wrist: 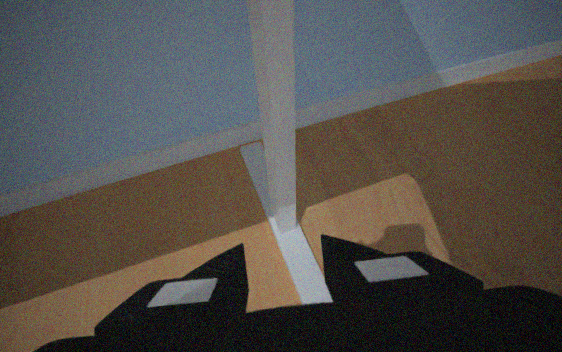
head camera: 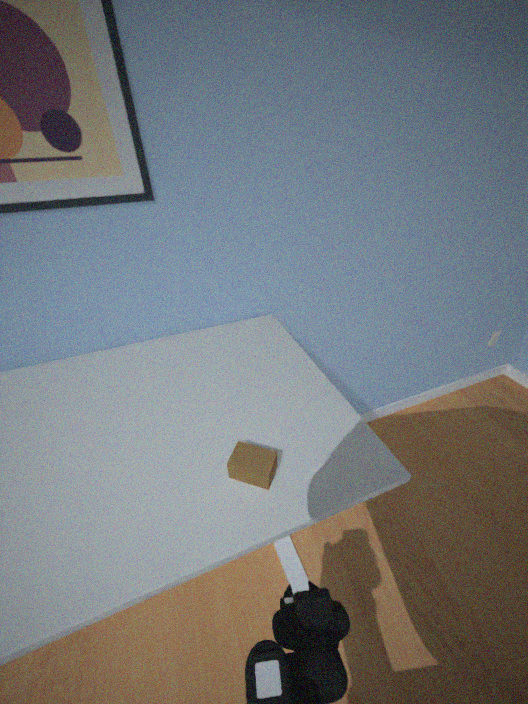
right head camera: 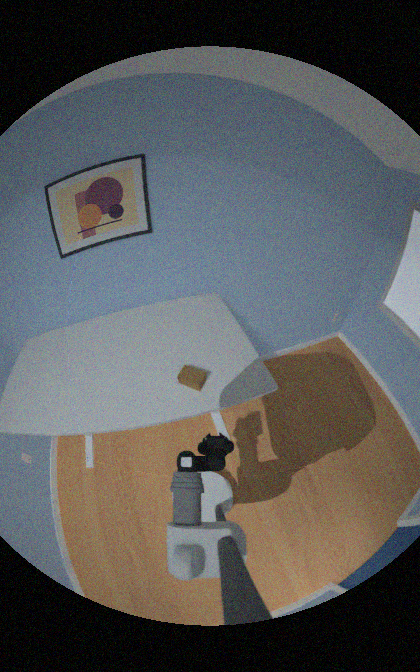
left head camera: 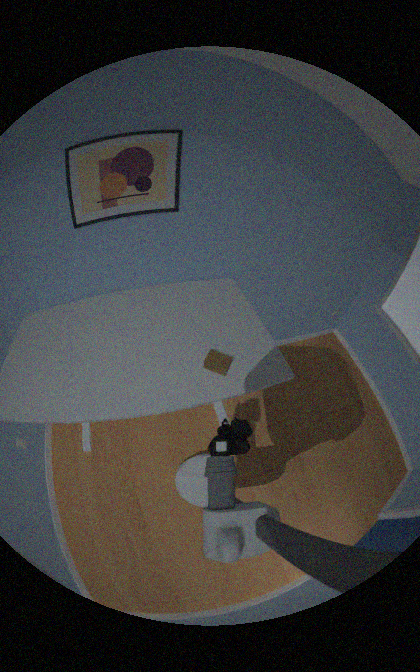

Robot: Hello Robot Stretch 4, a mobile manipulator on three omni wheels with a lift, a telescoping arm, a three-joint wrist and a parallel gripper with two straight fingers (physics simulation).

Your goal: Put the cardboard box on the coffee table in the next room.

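Places are measured from the robot's base along level axes (x ahead, y left, z up), in centimetres.
Where they show: gripper, between the fingertips: (wrist: 284, 262) (head camera: 299, 588).
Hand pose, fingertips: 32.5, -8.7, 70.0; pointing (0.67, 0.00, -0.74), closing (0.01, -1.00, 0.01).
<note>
Each offset is from my fingertips to the top centre of the thing, as dx, dy, dz. "*": to the spot under its first point. Level surfaces: height alone.
The cardboard box @(+15.6, +8.1, +27.2) (head camera: 251, 465) (left head camera: 218, 362) (right head camera: 192, 377), small and brown, lies on a white table @(dz +22.2) (head camera: 113, 432) (left head camera: 115, 355) (right head camera: 100, 375) near its right end, set in from the front edge. My black gripper (head camera: 304, 590) (left head camera: 234, 425) (right head camera: 215, 439) (wrist: 284, 262) is in front of the table's front edge, apart from the box. In the wrist view its two fingers stand apart with nothing between them, facing a table leg @(* +39.6, -2.0, -21.2) (wrist: 278, 100) beneath the top. The box does not show in the wrist view. No coffee table shows.
The leg's white foot bar (head camera: 290, 562) (left head camera: 220, 412) (right head camera: 219, 422) (wrist: 307, 280) runs along the floor below my gripper. A blue wall (head camera: 318, 199) stands behind the table, with a framed picture (left head camera: 125, 177) (right head camera: 99, 206). A dark blue area (left head camera: 392, 534) (right head camera: 382, 552) shows at the lower right.
</note>
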